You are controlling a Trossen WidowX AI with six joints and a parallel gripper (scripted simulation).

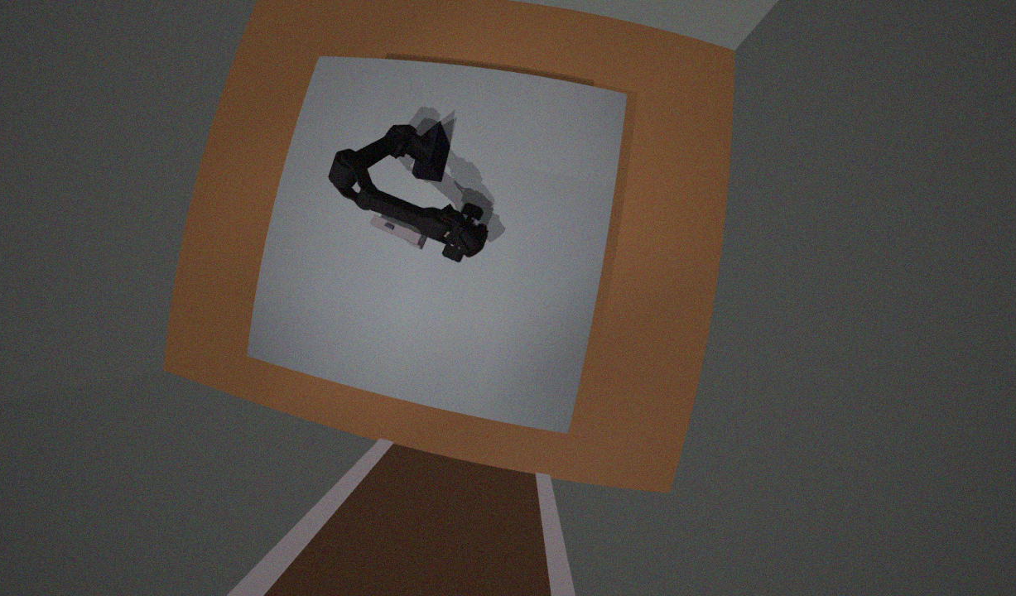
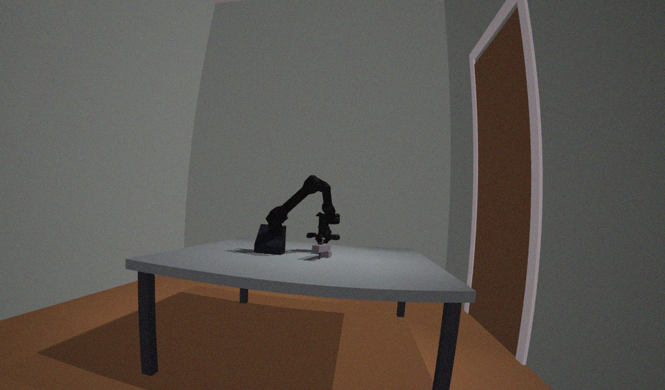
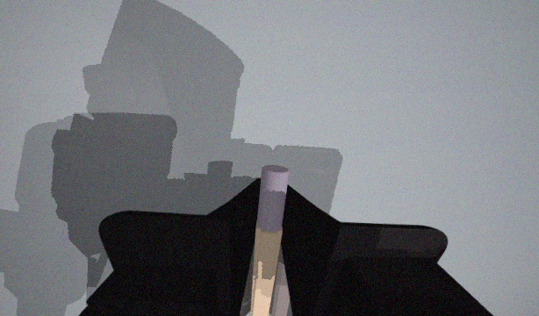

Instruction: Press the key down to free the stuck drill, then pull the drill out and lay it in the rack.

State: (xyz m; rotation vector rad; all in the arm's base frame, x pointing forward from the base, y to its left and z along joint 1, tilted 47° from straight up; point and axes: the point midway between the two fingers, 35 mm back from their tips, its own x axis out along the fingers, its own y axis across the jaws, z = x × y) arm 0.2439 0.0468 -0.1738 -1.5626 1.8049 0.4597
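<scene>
Right now my gripper tip is 1 cm past the drill, 4 cm to the left of it and 4 cm below it. From my gripper tip the other things lie so: rack (2 cm behind, 5 cm to the right, 1 cm above).
</scene>
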